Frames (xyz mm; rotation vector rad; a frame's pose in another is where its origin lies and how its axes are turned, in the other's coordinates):
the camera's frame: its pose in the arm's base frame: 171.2 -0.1 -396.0 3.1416 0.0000 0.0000
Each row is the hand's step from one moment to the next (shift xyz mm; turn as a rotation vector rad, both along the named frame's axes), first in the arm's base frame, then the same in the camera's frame.
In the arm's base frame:
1: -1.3 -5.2 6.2 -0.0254 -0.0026 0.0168
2: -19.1 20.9 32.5 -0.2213 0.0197 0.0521
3: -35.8 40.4 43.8 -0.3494 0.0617 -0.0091
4: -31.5 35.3 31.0 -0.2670 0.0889 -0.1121
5: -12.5 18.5 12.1 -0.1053 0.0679 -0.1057
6: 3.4 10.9 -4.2 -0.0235 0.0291 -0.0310
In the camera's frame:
1: -1.3 5.2 -6.2 -0.0254 0.0026 -0.0168
2: -19.1 -20.9 -32.5 -0.2213 -0.0197 -0.0521
3: -35.8 -40.4 -43.8 -0.3494 -0.0617 0.0091
4: -31.5 -35.3 -31.0 -0.2670 -0.0889 0.1121
5: -12.5 -18.5 -12.1 -0.1053 -0.0679 0.1057
6: 3.4 -10.9 4.2 -0.0235 -0.0291 0.0310

